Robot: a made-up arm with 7 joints. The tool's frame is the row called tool.
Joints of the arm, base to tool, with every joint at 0 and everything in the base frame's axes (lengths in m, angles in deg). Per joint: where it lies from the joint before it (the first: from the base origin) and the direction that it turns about. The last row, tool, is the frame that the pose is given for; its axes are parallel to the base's.
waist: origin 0 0 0.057 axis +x
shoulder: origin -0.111 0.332 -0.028 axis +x
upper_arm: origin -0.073 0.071 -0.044 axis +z
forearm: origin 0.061 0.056 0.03 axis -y
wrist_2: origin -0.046 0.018 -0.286 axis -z
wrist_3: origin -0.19 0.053 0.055 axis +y
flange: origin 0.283 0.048 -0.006 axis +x
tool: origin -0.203 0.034 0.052
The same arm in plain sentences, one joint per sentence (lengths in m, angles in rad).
The arm has seven revolute joints in a row. What follows holds with every joint at zero, and every direction is one of the base frame's.
The first joint sits 0.057 m along +z from the base frame's origin and turns about +x.
The second joint sits 0.111 m along -x and 0.332 m along +y and 0.028 m along -z from the first joint and turns about +x.
The third joint sits 0.073 m along -x and 0.071 m along +y and 0.044 m along -z from the second joint and turns about +z.
The fourth joint sits 0.061 m along +x and 0.056 m along +y and 0.03 m along +z from the third joint and turns about -y.
The fifth joint sits 0.046 m along -x and 0.018 m along +y and 0.286 m along -z from the fourth joint and turns about -z.
The sixth joint sits 0.19 m along -x and 0.053 m along +y and 0.055 m along +z from the fifth joint and turns about +y.
The seventh joint sits 0.283 m along +x and 0.048 m along +y and 0.006 m along -z from the sixth joint and turns about +x.
The tool frame, which is the frame that the pose is given for, sits 0.203 m along -x and 0.034 m along +y and 0.052 m along +z from the seventh joint; its axes are parallel to the base frame's.

